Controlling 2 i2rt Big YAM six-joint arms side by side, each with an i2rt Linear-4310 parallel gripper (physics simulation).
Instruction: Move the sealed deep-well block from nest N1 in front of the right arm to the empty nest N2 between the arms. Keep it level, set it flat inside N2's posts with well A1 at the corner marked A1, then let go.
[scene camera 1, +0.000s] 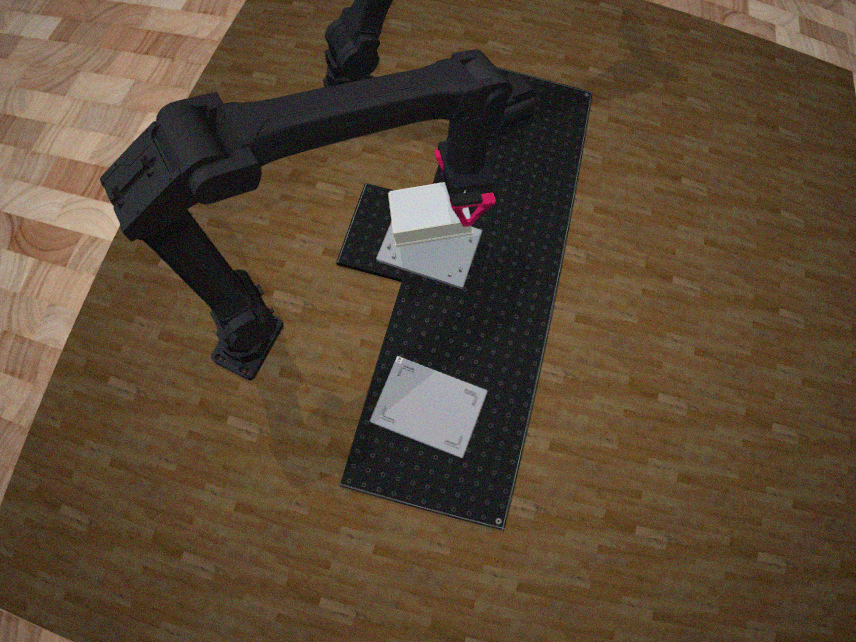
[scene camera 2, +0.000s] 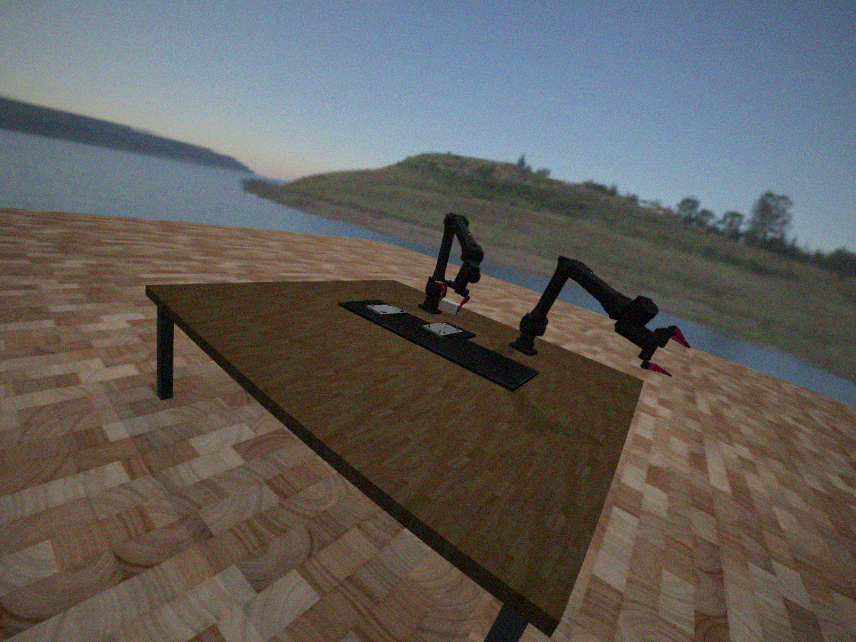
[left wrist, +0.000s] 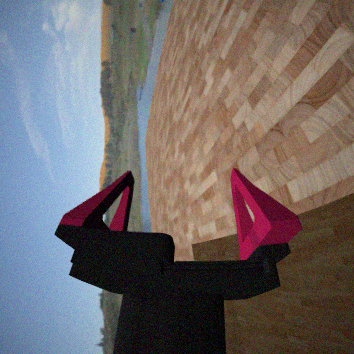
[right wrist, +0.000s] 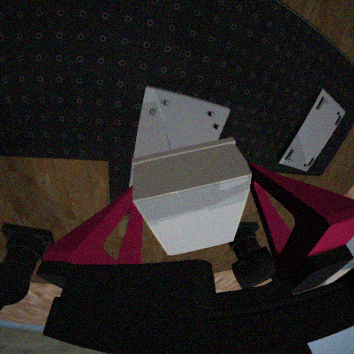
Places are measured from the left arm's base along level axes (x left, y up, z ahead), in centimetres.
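Pixels of known places: left gripper, fingertip midpoint: (scene camera 2: 680, 361) (left wrist: 180, 173); right gripper, fingertip midpoint: (scene camera 1: 460, 206) (scene camera 2: 448, 306) (right wrist: 191, 179); left arm's base, origin of the base link: (scene camera 2: 522, 349) (right wrist: 29, 236); right arm's base, origin of the base link: (scene camera 1: 248, 342) (scene camera 2: 429, 310) (right wrist: 236, 230).
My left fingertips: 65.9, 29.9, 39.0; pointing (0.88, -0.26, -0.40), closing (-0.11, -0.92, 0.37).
Observation:
Ahead of a thing's pixels: the offset from my left fingertips to its top centre, as dx, dy, dz. Level surfaces: height alone.
The white sealed block {-92.6, -13.4, -8.8} (scene camera 1: 418, 207) (scene camera 2: 450, 305) (right wrist: 192, 185) is held in the air between the fingers of my right gripper (scene camera 1: 440, 209) (scene camera 2: 452, 303) (right wrist: 191, 179). In scene camera 1 it covers the upper part of nest N2 {-92.8, -26.4, -8.1} (scene camera 1: 439, 259) (scene camera 2: 442, 329) (right wrist: 182, 122), a grey plate with small corner posts, and is turned relative to it. Its exact height, small tilt and well A1 cannot be told. Nest N1 {-120.0, -26.8, +3.4} (scene camera 1: 432, 411) (scene camera 2: 385, 309) (right wrist: 315, 131) is a light plate with corner marks and holds no block. My left gripper (scene camera 2: 680, 360) (left wrist: 180, 173) is open and empty, beyond the table's right edge in scene camera 2.
Both nests lie on a black perforated mat {dy -28.6} (scene camera 1: 477, 331) (scene camera 2: 484, 364) (right wrist: 75, 100) on the wooden table {dy -29.8} (scene camera 1: 656, 345) (scene camera 2: 345, 386). The right arm's base (scene camera 1: 247, 352) stands left of the mat in scene camera 1. The left arm's base (scene camera 2: 526, 338) stands behind the mat in scene camera 2.

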